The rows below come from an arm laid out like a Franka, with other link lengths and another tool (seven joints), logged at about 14 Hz.
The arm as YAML. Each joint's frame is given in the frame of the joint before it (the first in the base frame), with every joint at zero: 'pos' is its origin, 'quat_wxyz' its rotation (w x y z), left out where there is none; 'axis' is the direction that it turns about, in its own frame. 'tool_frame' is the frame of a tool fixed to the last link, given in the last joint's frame.
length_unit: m
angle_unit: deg
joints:
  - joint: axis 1
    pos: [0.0, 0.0, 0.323]
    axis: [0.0, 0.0, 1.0]
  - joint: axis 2
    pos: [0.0, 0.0, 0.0]
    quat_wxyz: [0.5, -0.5, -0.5, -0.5]
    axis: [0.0, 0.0, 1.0]
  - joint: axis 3
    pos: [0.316, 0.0, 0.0]
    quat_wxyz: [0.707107, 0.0, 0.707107, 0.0]
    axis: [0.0, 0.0, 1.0]
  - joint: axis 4
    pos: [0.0, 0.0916, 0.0]
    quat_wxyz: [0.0, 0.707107, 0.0, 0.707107]
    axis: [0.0, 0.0, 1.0]
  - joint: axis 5
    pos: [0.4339, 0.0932, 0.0]
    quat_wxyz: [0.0, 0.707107, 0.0, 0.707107]
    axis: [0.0, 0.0, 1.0]
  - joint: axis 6
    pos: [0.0, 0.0, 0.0]
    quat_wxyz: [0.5, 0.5, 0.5, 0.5]
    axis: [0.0, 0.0, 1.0]
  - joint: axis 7
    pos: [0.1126, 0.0, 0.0]
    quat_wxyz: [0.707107, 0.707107, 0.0, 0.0]
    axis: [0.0, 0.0, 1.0]
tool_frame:
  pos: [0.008, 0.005, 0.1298]
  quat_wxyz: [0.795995, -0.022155, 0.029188, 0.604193]
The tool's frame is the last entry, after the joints.
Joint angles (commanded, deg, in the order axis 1, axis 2, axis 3, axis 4, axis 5, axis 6, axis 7), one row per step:
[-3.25 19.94 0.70 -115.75 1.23 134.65 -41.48]
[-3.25 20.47 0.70 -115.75 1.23 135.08 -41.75]
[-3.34 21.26 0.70 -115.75 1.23 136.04 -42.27]
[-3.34 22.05 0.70 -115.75 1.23 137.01 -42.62]
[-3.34 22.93 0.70 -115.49 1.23 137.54 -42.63]
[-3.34 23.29 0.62 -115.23 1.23 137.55 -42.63]
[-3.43 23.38 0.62 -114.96 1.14 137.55 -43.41]
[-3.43 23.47 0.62 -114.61 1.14 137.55 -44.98]
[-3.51 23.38 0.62 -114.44 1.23 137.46 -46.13]
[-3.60 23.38 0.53 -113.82 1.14 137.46 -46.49]
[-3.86 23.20 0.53 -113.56 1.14 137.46 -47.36]
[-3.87 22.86 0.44 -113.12 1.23 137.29 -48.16]
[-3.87 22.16 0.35 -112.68 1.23 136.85 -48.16]
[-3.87 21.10 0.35 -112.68 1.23 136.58 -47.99]
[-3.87 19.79 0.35 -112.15 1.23 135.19 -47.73]
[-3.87 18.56 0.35 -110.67 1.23 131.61 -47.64]
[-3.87 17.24 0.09 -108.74 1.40 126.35 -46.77]
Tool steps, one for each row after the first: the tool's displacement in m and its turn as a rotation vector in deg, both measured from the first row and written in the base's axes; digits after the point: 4 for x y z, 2 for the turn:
[-0.0001 0.0000 -0.0054 0.01 0.09 0.26]
[0.0004 -0.0010 -0.0128 0.00 -0.09 0.67]
[0.0009 -0.0011 -0.0202 -0.01 -0.27 1.00]
[0.0018 -0.0011 -0.0275 0.00 -0.18 1.00]
[0.0027 -0.0021 -0.0296 -0.02 -0.09 0.93]
[0.0042 -0.0032 -0.0284 -0.08 -0.28 1.68]
[0.0064 -0.0030 -0.0266 -0.08 -0.57 3.25]
[0.0075 -0.0039 -0.0242 -0.02 -0.77 4.26]
[0.0115 -0.0062 -0.0190 -0.17 -1.38 4.51]
[0.0135 -0.0094 -0.0146 -0.21 -1.84 5.12]
[0.0166 -0.0106 -0.0071 -0.26 -2.46 5.76]
[0.0198 -0.0119 0.0043 -0.37 -3.15 5.68]
[0.0211 -0.0120 0.0168 -0.45 -3.93 5.52]
[0.0233 -0.0121 0.0345 -0.48 -4.38 5.28]
[0.0257 -0.0121 0.0551 -0.34 -3.52 5.25]
[0.0257 -0.0149 0.0777 -0.01 -1.52 4.13]

